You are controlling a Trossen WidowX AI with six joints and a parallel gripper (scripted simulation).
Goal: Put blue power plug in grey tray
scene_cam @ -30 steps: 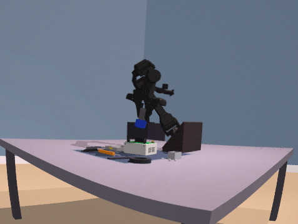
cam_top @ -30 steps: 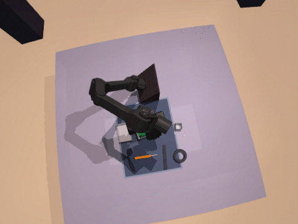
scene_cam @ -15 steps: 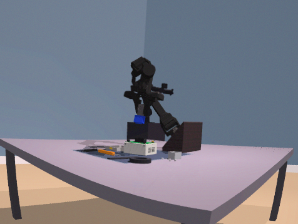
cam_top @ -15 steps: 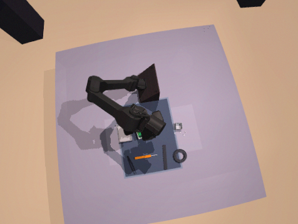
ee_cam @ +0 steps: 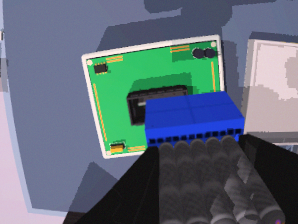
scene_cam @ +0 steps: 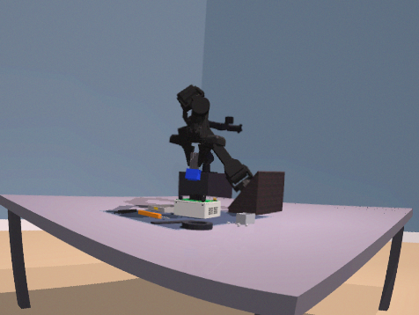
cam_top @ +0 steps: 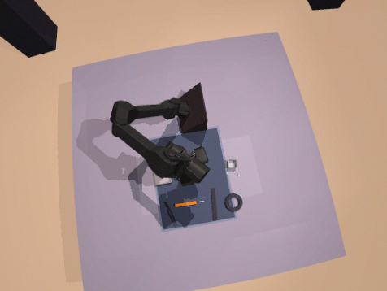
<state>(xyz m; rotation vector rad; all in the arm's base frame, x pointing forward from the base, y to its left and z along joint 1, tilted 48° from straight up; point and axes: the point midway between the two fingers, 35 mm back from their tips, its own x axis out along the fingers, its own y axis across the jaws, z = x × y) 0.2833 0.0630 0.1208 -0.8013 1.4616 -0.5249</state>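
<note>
Now: gripper tip 16 cm above the grey tray, 13 cm to the left of it and 1 cm past it. From my gripper tip the other things lie so: black bar (19 cm ahead, 16 cm below, 10 cm to the left); then dark blue mat (16 cm below, 4 cm ahead, 1 cm to the left); then blue power plug (1 cm below).
</note>
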